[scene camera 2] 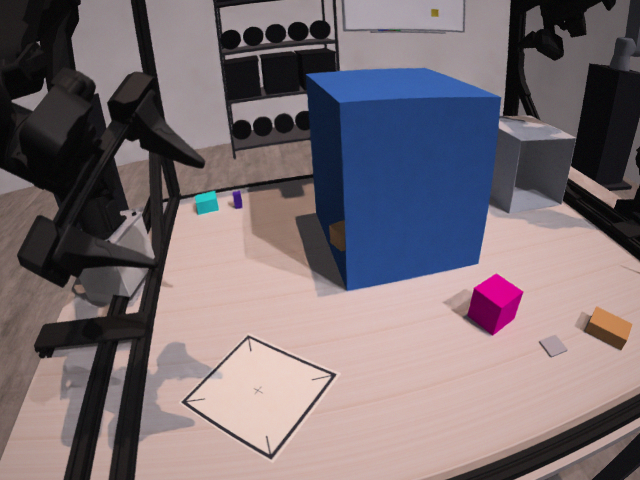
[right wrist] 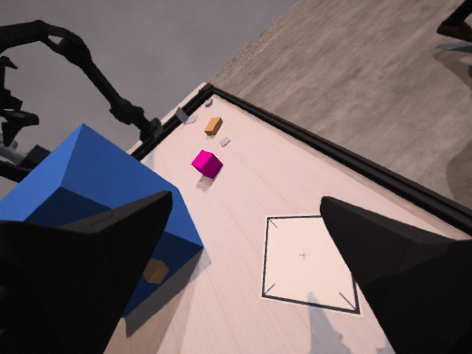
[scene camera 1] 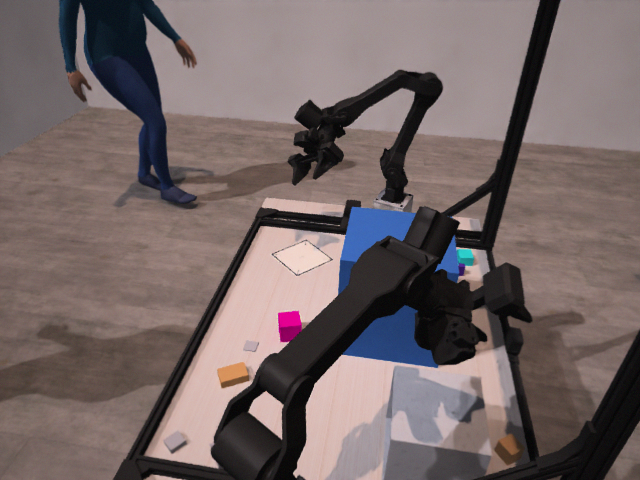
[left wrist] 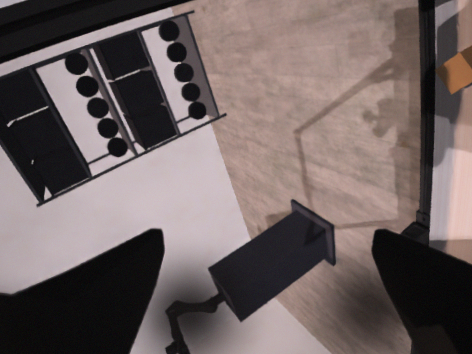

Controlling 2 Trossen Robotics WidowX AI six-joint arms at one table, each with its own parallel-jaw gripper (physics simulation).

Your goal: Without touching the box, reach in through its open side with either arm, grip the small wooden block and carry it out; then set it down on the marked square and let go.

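Note:
The blue box (scene camera 1: 377, 330) (scene camera 2: 413, 186) (right wrist: 115, 170) stands upright on the table; its open side faces left in scene camera 2. The small wooden block (scene camera 2: 338, 235) (right wrist: 156, 271) shows inside through that opening, partly hidden in scene camera 2 by the box's wall. The marked square (scene camera 1: 315, 266) (scene camera 2: 292, 355) (right wrist: 265, 257) lies flat and bears nothing. My right gripper (scene camera 1: 306, 179) (scene camera 2: 178, 214) (right wrist: 247, 200) is open and empty, held high near the square's end of the table, apart from the box. My left gripper (scene camera 1: 505, 328) (left wrist: 268, 240) is open and empty, raised near the table's right edge in scene camera 1.
A magenta cube (scene camera 1: 289, 326) (scene camera 2: 495, 303) (right wrist: 207, 164), a grey tile (scene camera 2: 553, 345) and an orange block (scene camera 1: 233, 374) (scene camera 2: 608, 327) lie beside the box. Cyan (scene camera 2: 206, 202) and purple (scene camera 2: 237, 199) blocks lie behind. A grey box (scene camera 2: 504, 175) and another orange block (scene camera 1: 508, 448) stand apart. Black rails edge the table.

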